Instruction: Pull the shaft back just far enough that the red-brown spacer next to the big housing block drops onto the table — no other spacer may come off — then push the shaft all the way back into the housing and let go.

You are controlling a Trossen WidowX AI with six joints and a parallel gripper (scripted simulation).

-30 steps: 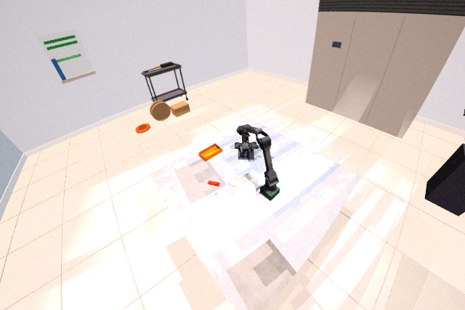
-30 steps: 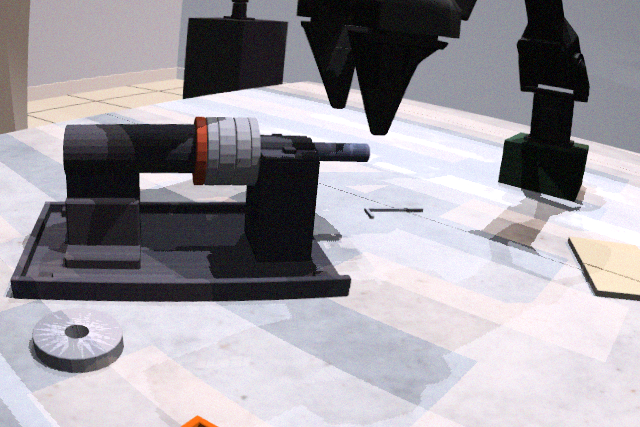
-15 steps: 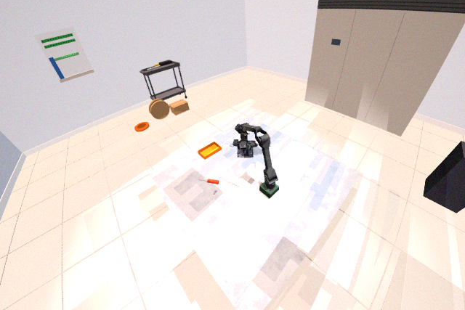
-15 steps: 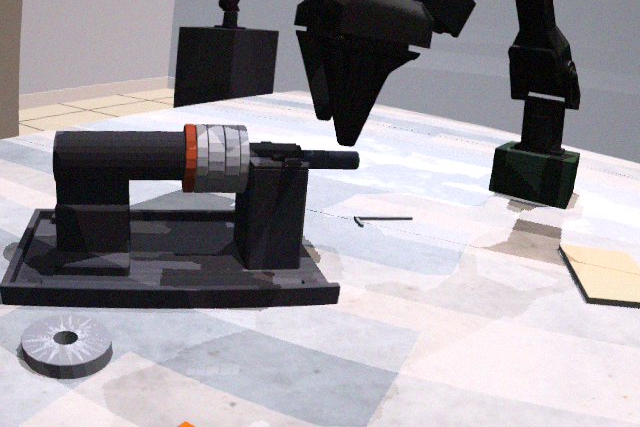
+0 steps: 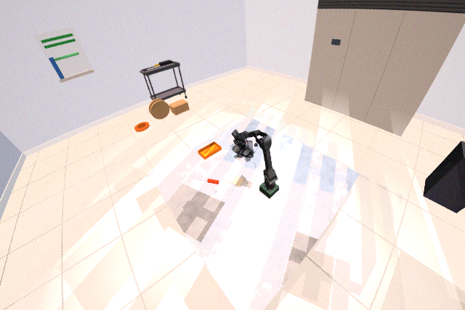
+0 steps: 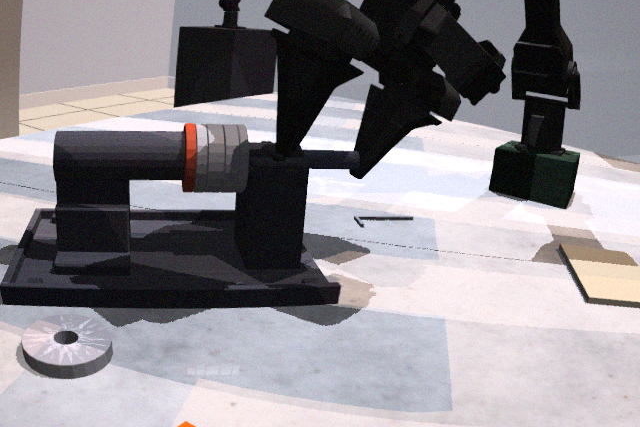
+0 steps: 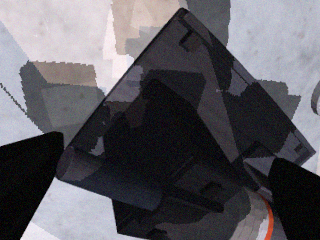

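Now: the blue-grey shaft 10 mm ahead of my gripper tip and 50 mm to the right of it. Also, from my gripper tip: grey washer (200 mm ahead, 40 mm to the right, 80 mm below); black ring (30 mm ahead, 200 mm to the right, 70 mm below); red-brown spacer (50 mm ahead, 80 mm to the right).
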